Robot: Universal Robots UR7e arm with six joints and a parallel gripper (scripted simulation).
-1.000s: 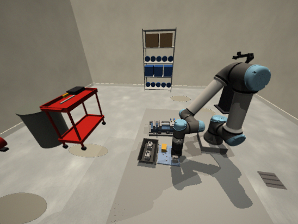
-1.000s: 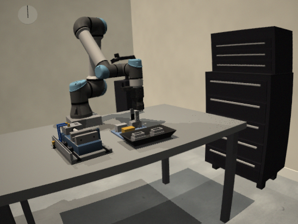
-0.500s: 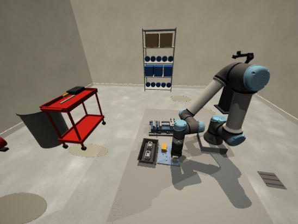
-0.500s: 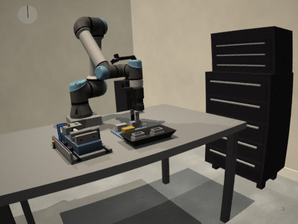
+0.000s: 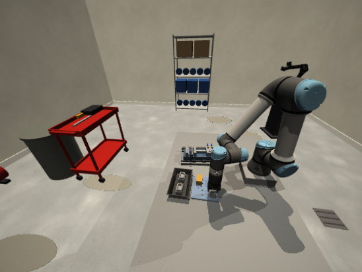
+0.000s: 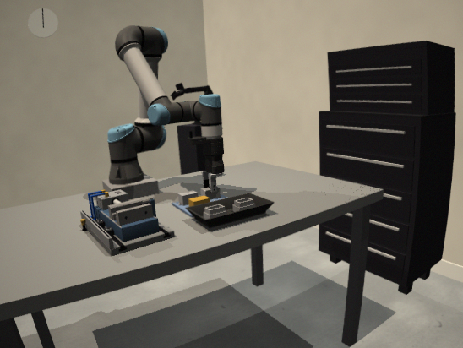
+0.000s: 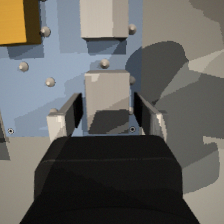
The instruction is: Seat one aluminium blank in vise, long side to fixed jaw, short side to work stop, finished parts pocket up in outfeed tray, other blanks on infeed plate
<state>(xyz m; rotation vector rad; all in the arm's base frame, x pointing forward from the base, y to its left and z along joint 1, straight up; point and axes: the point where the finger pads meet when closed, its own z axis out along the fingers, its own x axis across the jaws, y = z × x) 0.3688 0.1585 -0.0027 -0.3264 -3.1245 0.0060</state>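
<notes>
The aluminium blank lies 30 mm below my hand. The rest, counted from my hand: brass blank (110 mm to the right, 70 mm ahead, 30 mm below); then vise (370 mm to the right, 40 mm ahead, 10 mm below).
</notes>
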